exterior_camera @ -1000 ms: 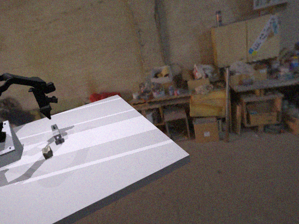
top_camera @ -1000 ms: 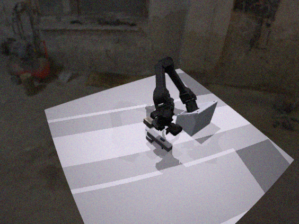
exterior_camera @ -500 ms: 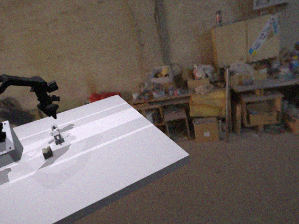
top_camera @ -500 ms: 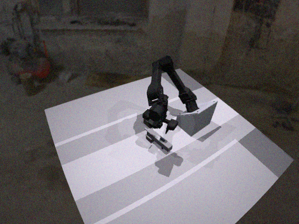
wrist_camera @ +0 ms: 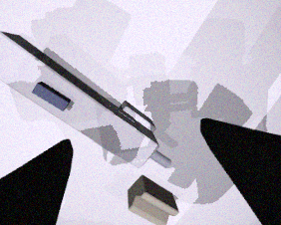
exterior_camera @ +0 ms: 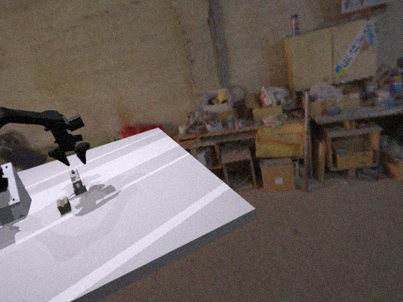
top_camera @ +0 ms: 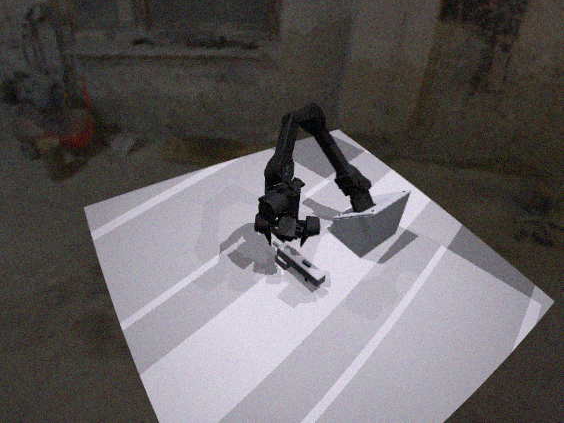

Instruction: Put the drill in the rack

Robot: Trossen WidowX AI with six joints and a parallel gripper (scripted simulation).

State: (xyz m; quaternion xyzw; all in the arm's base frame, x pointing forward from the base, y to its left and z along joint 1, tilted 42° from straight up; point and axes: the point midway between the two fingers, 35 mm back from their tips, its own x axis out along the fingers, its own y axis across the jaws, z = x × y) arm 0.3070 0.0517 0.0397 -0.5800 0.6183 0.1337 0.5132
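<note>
Now: gripper tip 20 mm past the drill, 30 mm to the left of it and 80 mm above it. The rest, counted from my gripper tip: grey housing: 40 mm behind, 30 mm to the left, 80 mm below; then blue key: 50 mm behind, 60 mm to the left, 70 mm below; then rack: 70 mm behind, 150 mm to the right, 110 mm below.
</note>
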